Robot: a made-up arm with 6 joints.
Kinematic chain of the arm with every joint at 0, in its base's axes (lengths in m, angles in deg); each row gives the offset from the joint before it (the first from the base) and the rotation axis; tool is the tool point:
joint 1: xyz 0 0 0.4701 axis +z
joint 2: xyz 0.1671 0 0 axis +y
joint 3: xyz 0 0 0.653 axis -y
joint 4: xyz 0 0 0.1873 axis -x
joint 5: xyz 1.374 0 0 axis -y
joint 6: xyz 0.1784 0 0 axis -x
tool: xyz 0 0 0
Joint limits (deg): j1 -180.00..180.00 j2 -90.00..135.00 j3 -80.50..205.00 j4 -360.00..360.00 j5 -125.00..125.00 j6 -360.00..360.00
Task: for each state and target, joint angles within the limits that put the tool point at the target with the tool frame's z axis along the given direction. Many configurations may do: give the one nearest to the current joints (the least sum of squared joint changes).
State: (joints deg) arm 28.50 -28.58 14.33 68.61 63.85 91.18
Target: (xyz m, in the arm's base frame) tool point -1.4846 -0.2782 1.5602 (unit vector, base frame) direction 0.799 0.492 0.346
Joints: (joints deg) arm 17.05 -83.33 43.15 80.15 74.53 74.24
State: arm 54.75 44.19 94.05 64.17 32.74 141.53
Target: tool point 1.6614 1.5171 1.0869 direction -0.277 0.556 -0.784
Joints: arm 40.70 60.12 61.15 40.94 34.75 104.05
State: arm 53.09 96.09 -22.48 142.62 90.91 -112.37
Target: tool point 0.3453 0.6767 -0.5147 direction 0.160 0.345 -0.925
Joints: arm 51.69 50.47 -40.24 122.76 81.83 -158.38
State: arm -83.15 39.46 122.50 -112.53 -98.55 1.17
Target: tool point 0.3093 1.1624 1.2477 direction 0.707 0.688 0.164
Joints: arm -98.72 -6.36 156.60 -117.69 -125.00 -12.17
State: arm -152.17 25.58 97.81 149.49 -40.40 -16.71
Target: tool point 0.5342 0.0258 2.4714 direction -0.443 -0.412 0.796
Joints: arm -180.00 3.48 111.02 167.08 -40.29 -14.69
